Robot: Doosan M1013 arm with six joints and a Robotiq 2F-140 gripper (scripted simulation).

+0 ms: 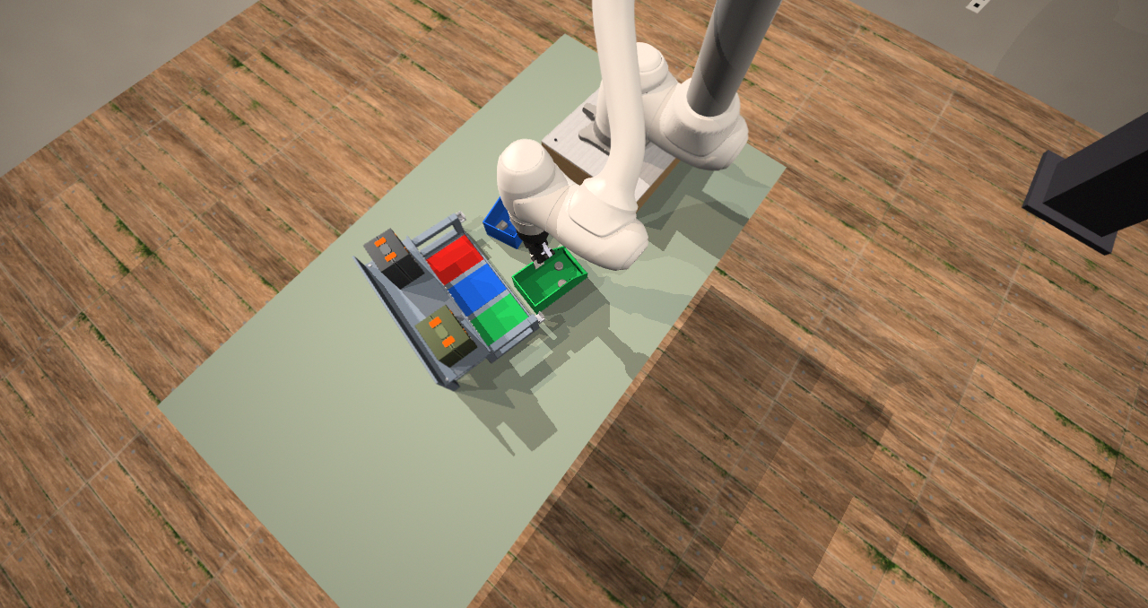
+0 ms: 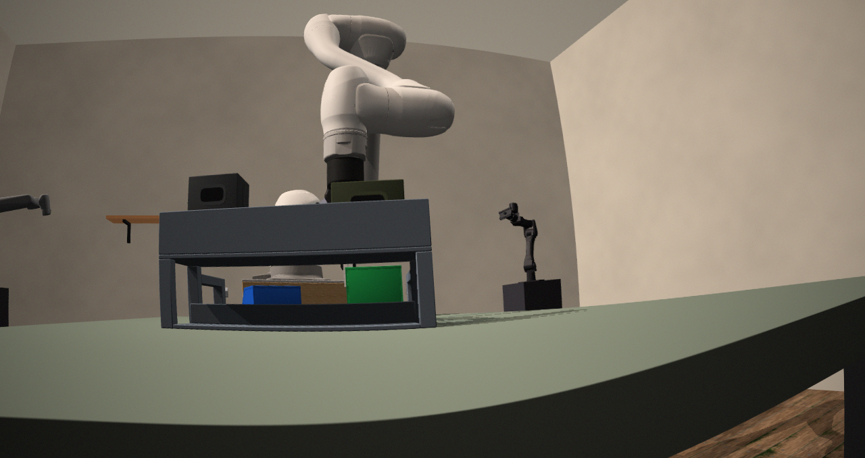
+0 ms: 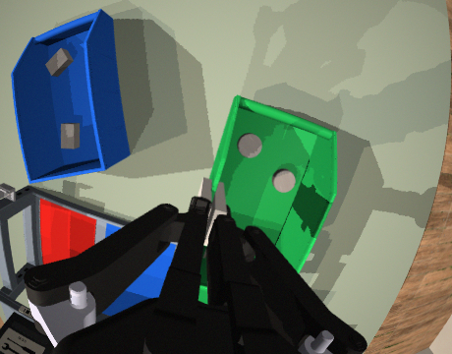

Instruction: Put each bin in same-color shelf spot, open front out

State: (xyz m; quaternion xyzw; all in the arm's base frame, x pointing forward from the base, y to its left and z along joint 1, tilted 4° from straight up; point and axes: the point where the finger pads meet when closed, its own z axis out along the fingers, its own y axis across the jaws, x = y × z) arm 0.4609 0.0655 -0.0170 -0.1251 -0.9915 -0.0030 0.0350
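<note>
My gripper is now 5 cm to the right of the green bin, 4 cm above it and 1 cm short of it. From my hand the other things lie so: black box 25 cm to the right, 23 cm ahead, 6 cm above; then olive box 29 cm ahead, 5 cm above, 3 cm to the right; then blue bin 16 cm to the right, 9 cm behind, 7 cm below.
</note>
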